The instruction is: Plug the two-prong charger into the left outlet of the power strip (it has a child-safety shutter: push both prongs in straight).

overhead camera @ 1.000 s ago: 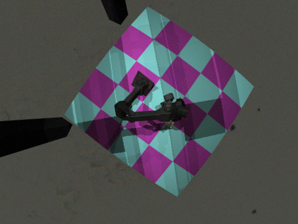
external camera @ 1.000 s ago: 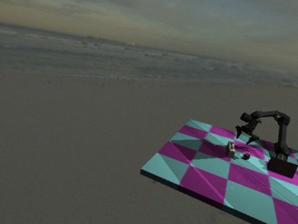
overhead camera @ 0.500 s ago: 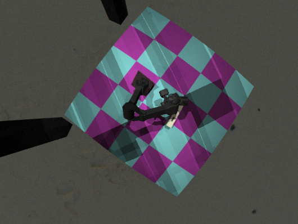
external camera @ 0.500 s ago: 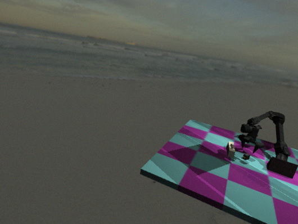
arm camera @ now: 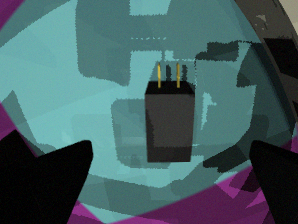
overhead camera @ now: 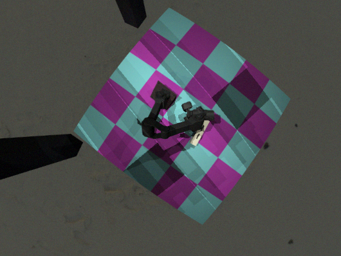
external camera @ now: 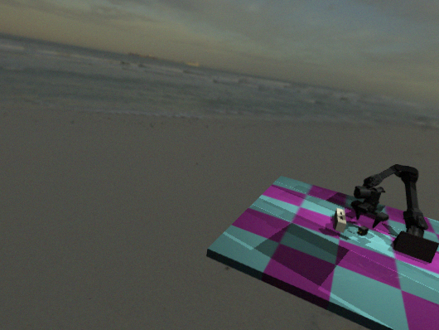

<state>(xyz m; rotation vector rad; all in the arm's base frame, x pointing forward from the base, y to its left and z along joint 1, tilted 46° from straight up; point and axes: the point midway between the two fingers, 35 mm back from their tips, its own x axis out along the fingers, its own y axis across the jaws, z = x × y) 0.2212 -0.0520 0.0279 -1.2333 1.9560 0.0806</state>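
Right now the two-prong charger is 1 cm ahead of my gripper tip, 1 cm to the left of it and 4 cm below it.
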